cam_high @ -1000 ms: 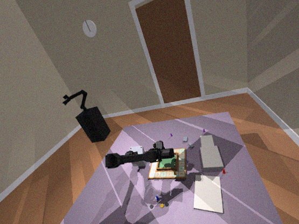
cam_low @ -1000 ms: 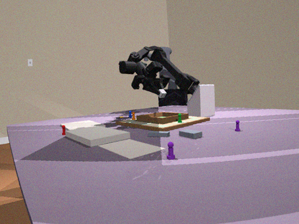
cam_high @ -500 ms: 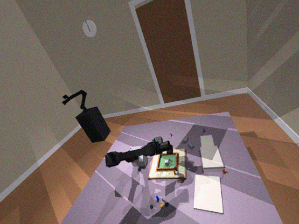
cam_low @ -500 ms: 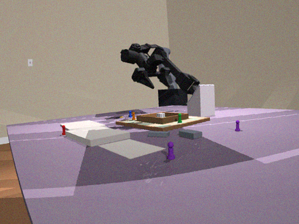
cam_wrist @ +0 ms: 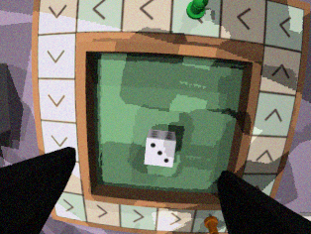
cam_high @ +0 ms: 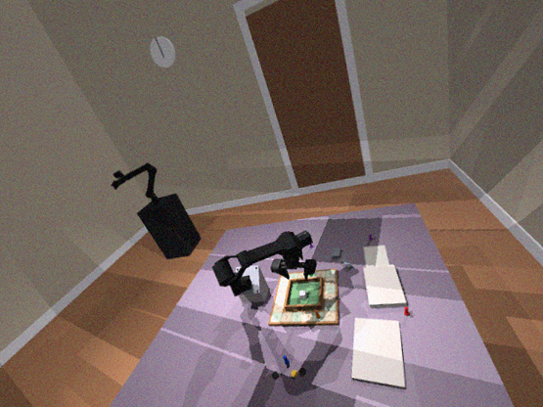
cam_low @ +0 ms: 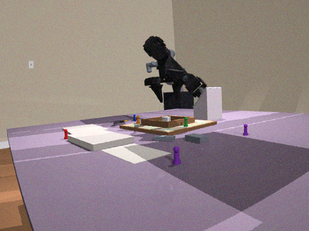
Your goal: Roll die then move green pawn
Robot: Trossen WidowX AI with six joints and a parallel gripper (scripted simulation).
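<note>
Right now the green pawn is 30 mm ahead of my gripper tip, 100 mm to the left of it and 70 mm below it. Also, from my gripper tip: green tray (10 mm ahead, 10 mm to the right, 90 mm below); then white die (20 mm to the right, 70 mm below); then orange pawn (70 mm ahead, 120 mm to the right, 70 mm below).
</note>
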